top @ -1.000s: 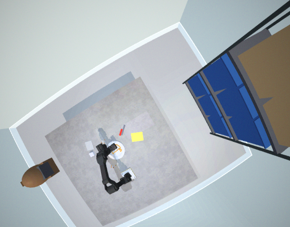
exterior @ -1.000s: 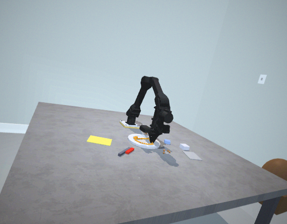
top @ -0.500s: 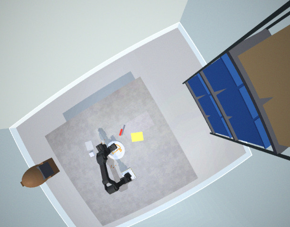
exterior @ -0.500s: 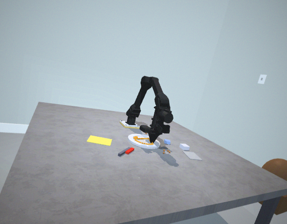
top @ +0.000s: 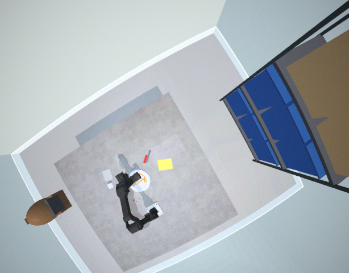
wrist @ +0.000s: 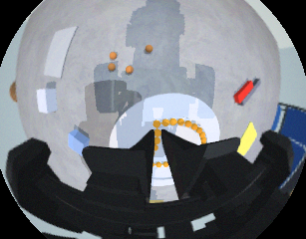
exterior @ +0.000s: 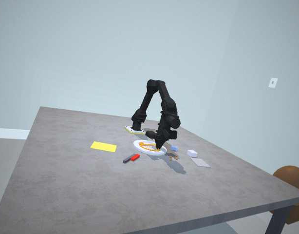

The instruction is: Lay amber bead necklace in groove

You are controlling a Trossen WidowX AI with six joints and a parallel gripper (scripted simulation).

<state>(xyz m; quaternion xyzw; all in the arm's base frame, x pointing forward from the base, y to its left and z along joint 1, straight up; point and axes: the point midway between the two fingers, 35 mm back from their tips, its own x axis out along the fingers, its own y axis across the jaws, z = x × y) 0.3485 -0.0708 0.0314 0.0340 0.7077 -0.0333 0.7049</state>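
My gripper tip is now 5 cm past the round white bead board, 2 cm to the left of it and 1 cm above it. Round my gripper tip: white block 8 cm ahead, 21 cm to the left; then blue block 2 cm behind, 15 cm to the left, 1 cm below; then grey tool 5 cm ahead, 21 cm to the right, 1 cm below.
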